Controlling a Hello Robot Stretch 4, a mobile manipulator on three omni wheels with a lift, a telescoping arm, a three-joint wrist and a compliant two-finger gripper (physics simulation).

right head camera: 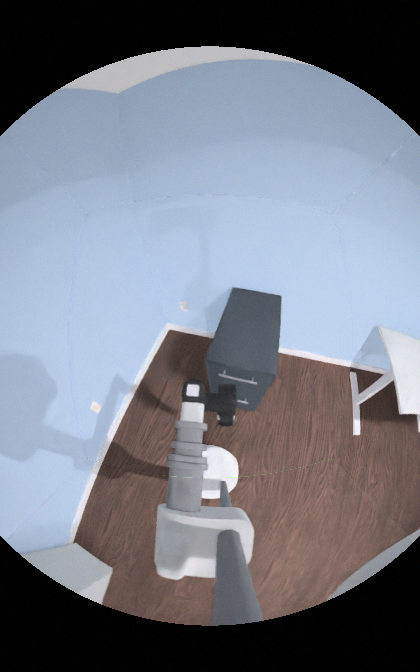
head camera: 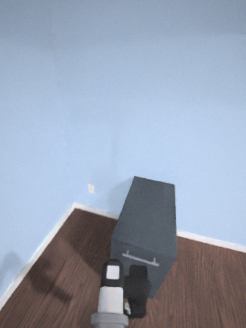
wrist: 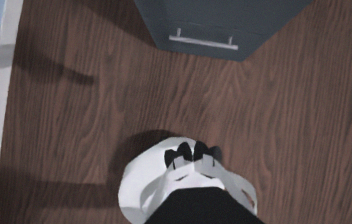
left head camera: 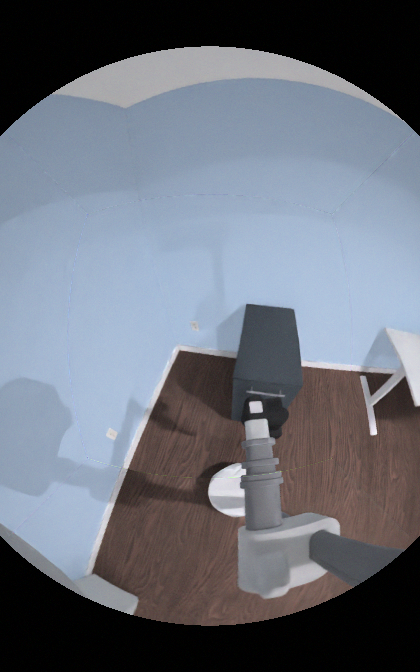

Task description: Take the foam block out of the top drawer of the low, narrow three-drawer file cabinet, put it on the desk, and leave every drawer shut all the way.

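Places are measured from the robot's base along level axes (x right, y ahead, z up), in centimetres.
Where they show: gripper, fingertip midpoint: (wrist: 192,153).
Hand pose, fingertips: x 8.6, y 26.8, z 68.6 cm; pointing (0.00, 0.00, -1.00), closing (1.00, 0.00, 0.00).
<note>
Each offset is from my fingertips to the top centre of the thing. "spot": to the spot under its first point.
The dark grey file cabinet (head camera: 147,215) (left head camera: 269,345) (right head camera: 250,325) (wrist: 225,15) stands against the blue wall. Its top drawer handle @(spot: dz -4.4, dx +6.2, dy +25.4 cm) (head camera: 140,259) (left head camera: 265,394) (right head camera: 237,377) lies close to the front, and the drawer fronts that show look flush. A lower handle @(spot: dz -38.6, dx +5.9, dy +25.0 cm) (wrist: 202,43) shows in the wrist view. My gripper (wrist: 192,153) points down in front of the cabinet, its two black fingertips close together with nothing seen between them. In the head views the wrist hides the fingertips and part of the cabinet front. The foam block does not show; the drawer's inside is hidden.
A white desk (left head camera: 409,352) (right head camera: 400,365) stands right of the cabinet, partly cut off by the view. The robot's white round base (left head camera: 225,492) (right head camera: 222,470) (wrist: 135,187) is below the arm. A side wall runs along the left. A pale box-like object (left head camera: 107,595) (right head camera: 75,570) stands at lower left.
</note>
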